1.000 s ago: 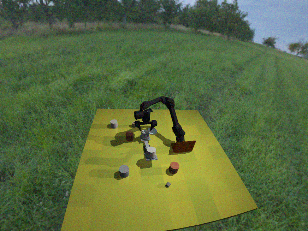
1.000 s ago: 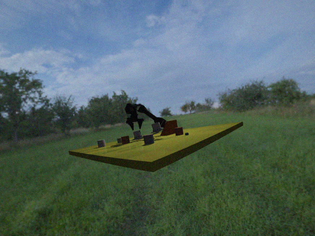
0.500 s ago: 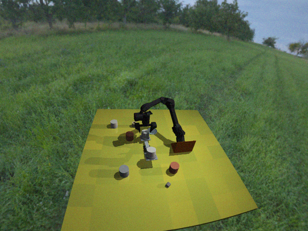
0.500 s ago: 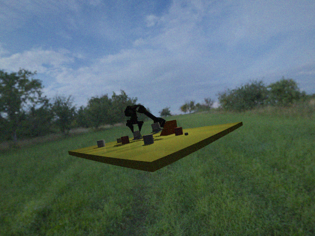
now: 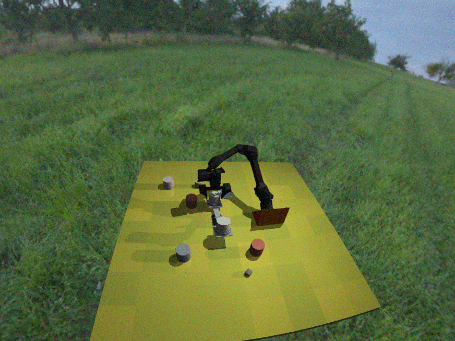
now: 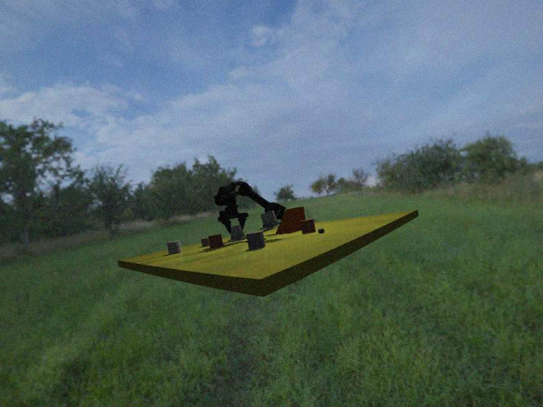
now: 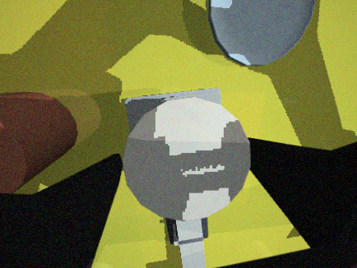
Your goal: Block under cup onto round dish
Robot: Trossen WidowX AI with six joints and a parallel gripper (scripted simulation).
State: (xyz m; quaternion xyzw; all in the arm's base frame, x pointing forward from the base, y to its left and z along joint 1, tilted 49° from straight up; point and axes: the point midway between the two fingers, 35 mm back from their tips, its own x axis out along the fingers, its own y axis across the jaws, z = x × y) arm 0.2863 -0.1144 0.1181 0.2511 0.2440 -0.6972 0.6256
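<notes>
Right now my gripper tip is 10 cm past the pale blue round dish, 10 cm to the left of it and 6 cm above it. Also, from my gripper tip: tan spool (7 cm ahead, 20 cm to the right, 4 cm below); small balance (1 cm ahead, 13 cm to the left, 4 cm below); pale teal block (2 cm below).
</notes>
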